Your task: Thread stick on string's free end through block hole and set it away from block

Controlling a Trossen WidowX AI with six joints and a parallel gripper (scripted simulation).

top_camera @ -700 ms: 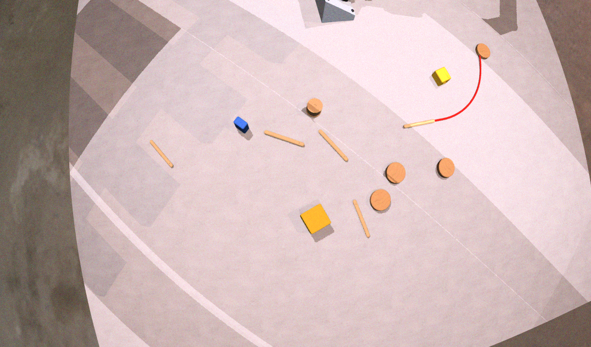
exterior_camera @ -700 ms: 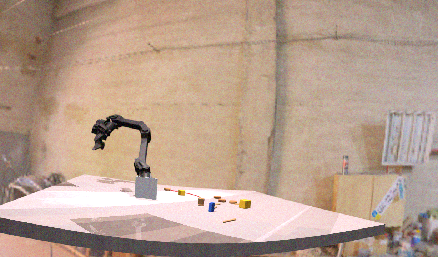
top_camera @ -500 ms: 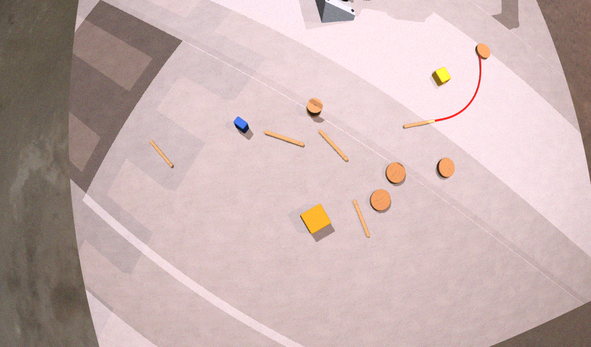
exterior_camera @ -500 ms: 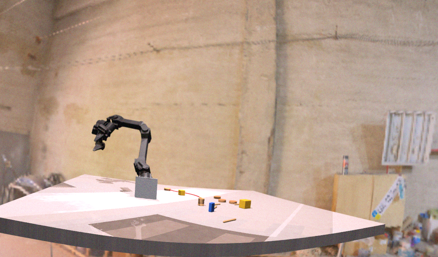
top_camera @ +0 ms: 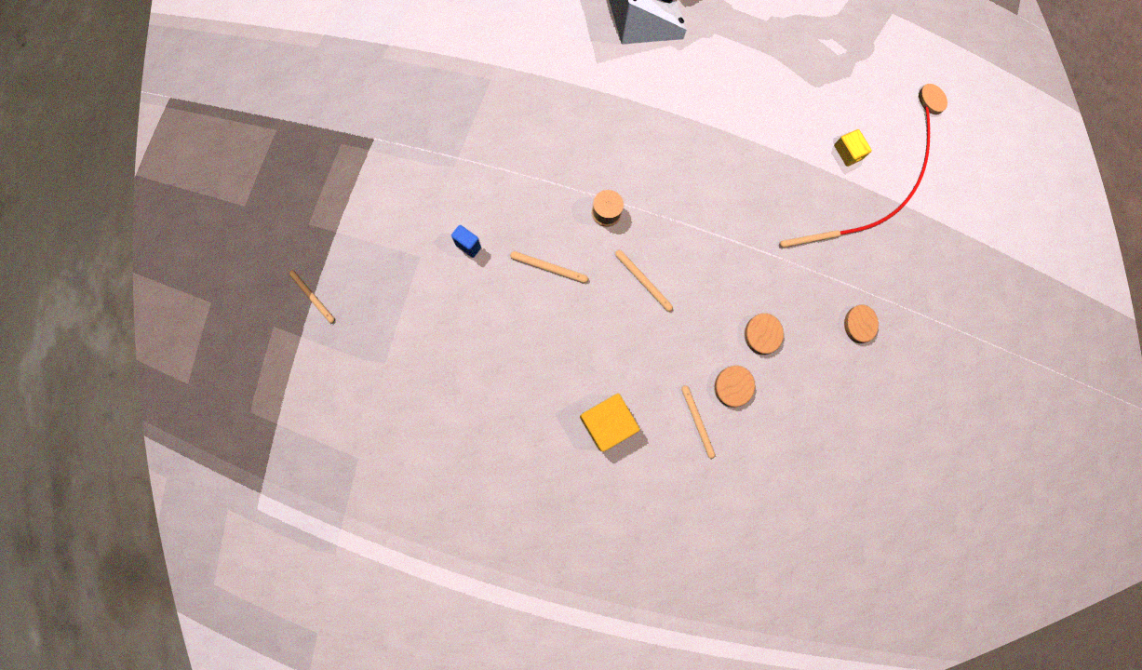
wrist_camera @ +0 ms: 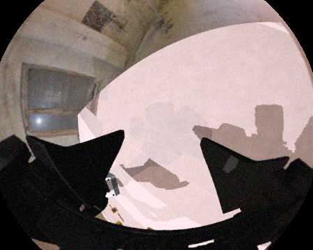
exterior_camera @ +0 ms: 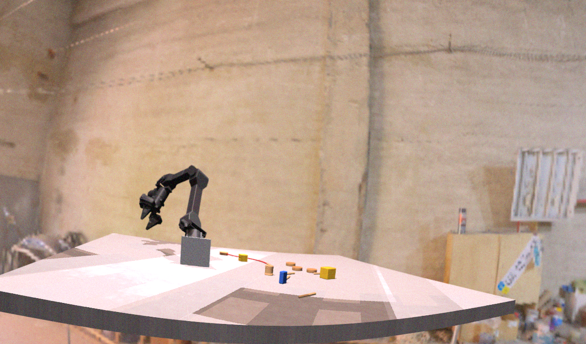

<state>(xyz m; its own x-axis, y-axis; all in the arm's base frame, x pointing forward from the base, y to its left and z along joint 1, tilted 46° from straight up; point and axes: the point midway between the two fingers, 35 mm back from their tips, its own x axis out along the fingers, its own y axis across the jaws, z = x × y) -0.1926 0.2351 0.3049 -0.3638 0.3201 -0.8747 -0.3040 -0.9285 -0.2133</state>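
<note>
Now: gripper tip 38 cm short of the round wooden button, 3 cm to the left of it and 9 cm above it. Round my gripper tip: blue block: 46 cm ahead, 62 cm to the right, 7 cm below; then short wooden cylinder: 46 cm ahead, 48 cm to the right, 8 cm below; then thin wooden stick: 53 cm ahead, 26 cm to the right, 9 cm below.
</note>
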